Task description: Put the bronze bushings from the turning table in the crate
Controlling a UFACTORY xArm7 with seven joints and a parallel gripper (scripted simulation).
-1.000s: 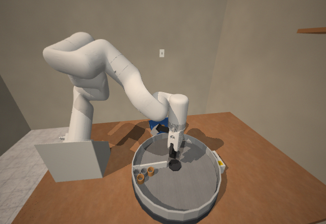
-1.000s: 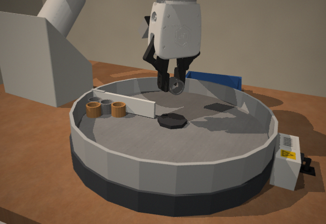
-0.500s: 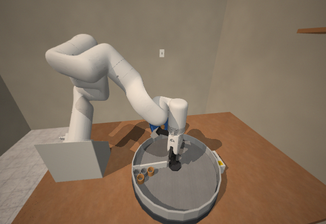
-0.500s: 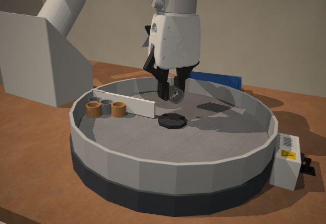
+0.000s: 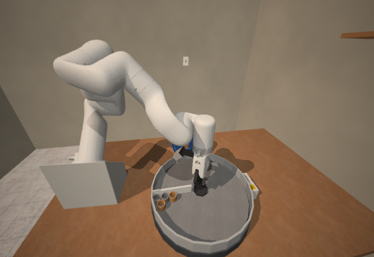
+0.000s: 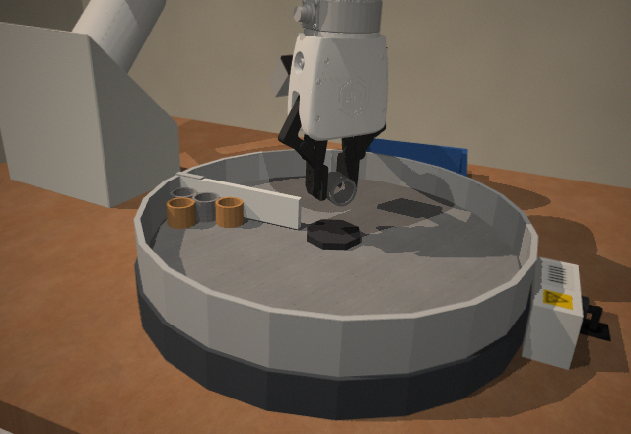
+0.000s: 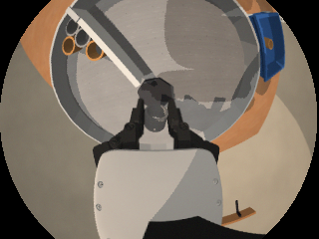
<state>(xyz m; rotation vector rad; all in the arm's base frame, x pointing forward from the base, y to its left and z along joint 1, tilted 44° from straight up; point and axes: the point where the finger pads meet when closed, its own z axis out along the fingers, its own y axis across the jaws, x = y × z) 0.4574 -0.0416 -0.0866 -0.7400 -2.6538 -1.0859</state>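
Now: the turning table 1 cm ahead of my hand and 7 cm below it. Round my hand: blue crate (1 cm behind, 36 cm to the left, 10 cm below).
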